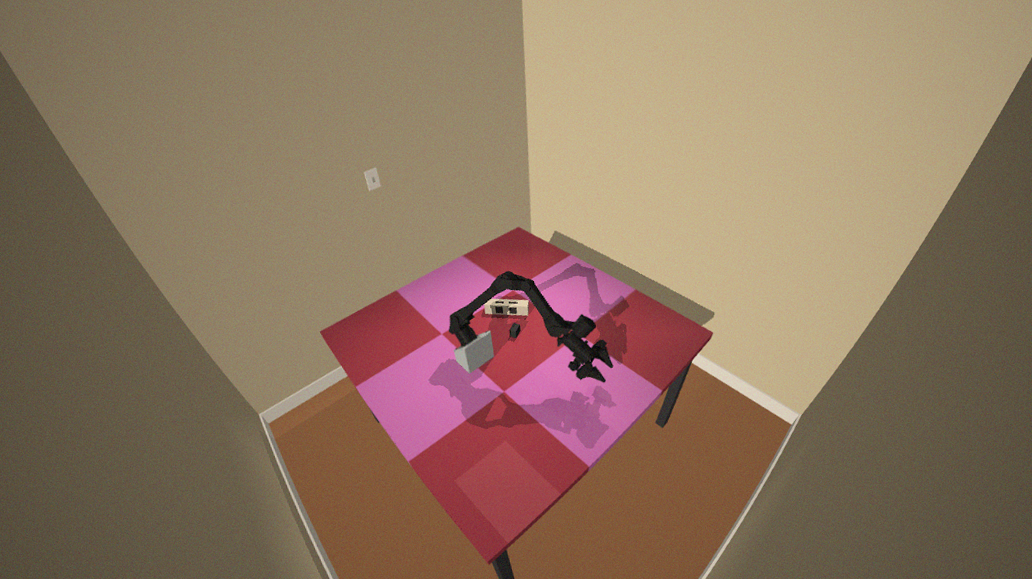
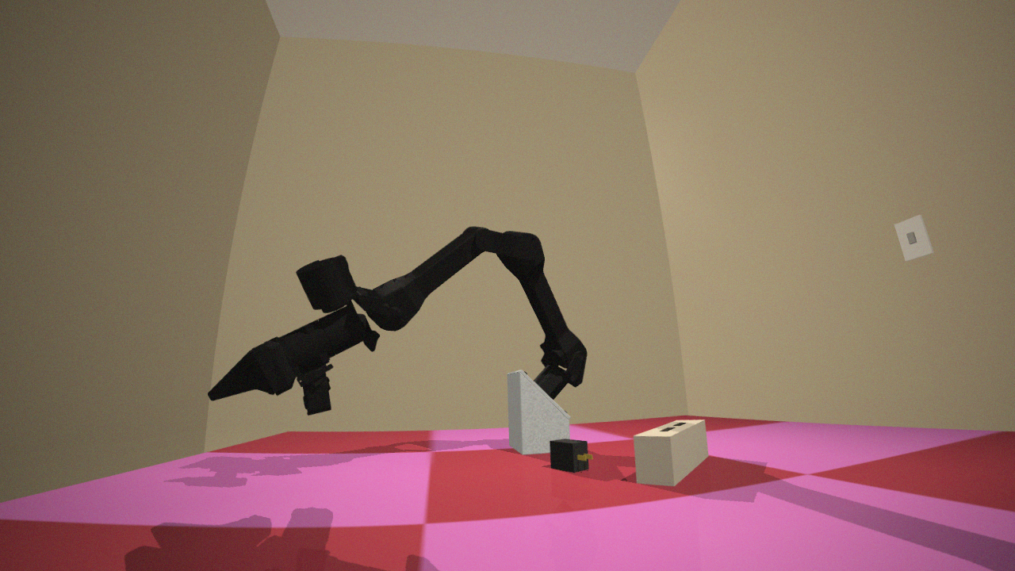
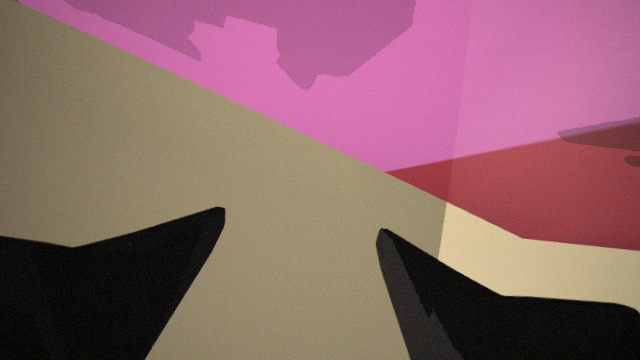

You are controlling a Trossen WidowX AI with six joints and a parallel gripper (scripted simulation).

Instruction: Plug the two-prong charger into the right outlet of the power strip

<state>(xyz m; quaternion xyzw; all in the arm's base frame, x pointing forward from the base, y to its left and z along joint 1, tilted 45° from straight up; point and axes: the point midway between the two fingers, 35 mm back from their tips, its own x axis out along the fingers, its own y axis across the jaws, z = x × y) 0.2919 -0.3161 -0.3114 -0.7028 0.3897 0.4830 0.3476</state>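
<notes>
The two-prong charger lies 48 cm to the left of my gripper tip, 10 cm below it and 6 cm behind it.
</notes>
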